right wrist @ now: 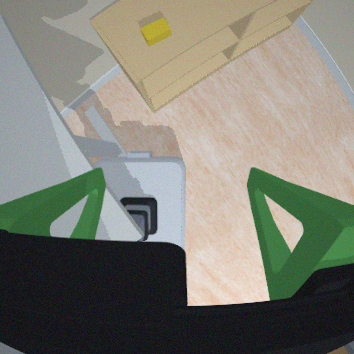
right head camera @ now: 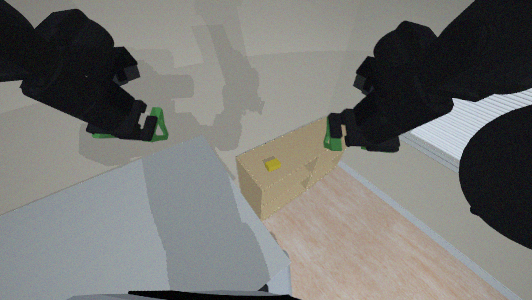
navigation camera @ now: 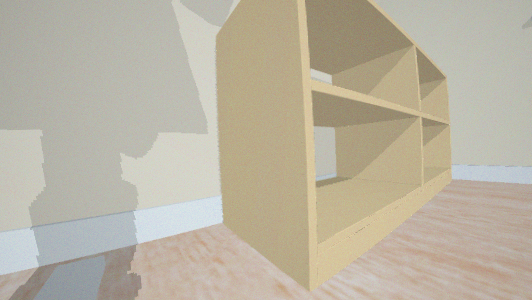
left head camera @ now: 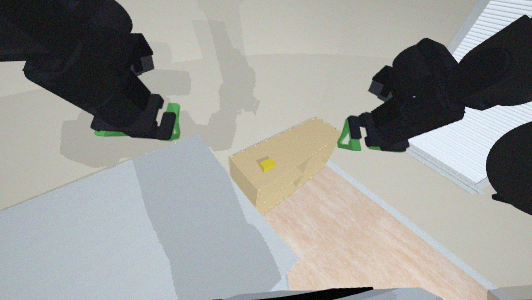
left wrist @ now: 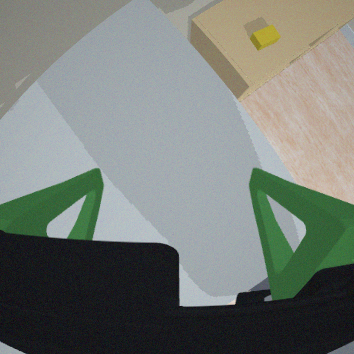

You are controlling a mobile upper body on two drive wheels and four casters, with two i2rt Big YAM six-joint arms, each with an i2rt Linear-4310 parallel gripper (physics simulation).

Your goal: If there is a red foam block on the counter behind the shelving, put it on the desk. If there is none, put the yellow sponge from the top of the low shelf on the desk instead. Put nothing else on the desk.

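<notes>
A yellow sponge lies on top of the low wooden shelf. A pale grey top, which looks like the desk, stands at the left, close to the shelf's near end. My left gripper is open and empty above the pale top. My right gripper is open and empty, right of the sponge in the head views. No red block or counter shows.
A window with white blinds is at the right. The shelf stands by the wall, with open compartments facing the wooden floor. A pale rounded unit is beside the desk edge in the right wrist view.
</notes>
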